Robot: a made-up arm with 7 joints.
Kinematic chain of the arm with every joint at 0, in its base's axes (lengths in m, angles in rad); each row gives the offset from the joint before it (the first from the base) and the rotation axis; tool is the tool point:
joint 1: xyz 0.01 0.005 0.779 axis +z
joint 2: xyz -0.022 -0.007 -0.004 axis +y
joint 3: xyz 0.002 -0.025 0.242 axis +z
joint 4: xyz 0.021 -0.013 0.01 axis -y
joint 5: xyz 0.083 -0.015 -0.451 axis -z
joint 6: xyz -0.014 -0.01 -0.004 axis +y
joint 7: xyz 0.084 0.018 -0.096 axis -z
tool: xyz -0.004 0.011 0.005
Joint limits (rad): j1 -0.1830..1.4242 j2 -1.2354..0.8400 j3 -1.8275..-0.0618 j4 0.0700..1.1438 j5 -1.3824..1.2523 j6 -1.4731..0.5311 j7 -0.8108..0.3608
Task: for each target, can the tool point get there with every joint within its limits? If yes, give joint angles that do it. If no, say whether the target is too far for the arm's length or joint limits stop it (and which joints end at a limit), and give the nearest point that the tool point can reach.
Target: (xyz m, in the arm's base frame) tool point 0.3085 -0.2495 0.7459
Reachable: yes | joints 0.6153 -0.9065 -1.3390 0.3415 0.1971 -0.8988 -0.4914
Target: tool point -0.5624 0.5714 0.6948
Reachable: no: joint limits stop it (at a limit: joint 1, joint 3, joint 5, joint 7) | nearest point 0.0539 0.4595 0.6981 | short by 0.626 m
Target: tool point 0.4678 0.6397 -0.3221
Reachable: no: too far | nearest point 0.2665 0.3606 0.3977 | short by 0.798 m
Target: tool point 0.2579 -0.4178 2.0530
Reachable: no: too far | nearest point 0.1305 -0.2006 1.3474 | short by 0.749 m
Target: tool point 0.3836 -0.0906 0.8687
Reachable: yes | joints 0.5888 -0.4739 -0.8620 0.5648 -0.7792 -0.9884 -0.7177
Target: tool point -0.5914 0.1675 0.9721
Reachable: no: joint limits stop it (at a limit: joint 1, joint 2, joint 3, joint 4, joint 5, joint 7) | nearest point -0.3150 -0.1221 0.7509 | short by 0.457 m
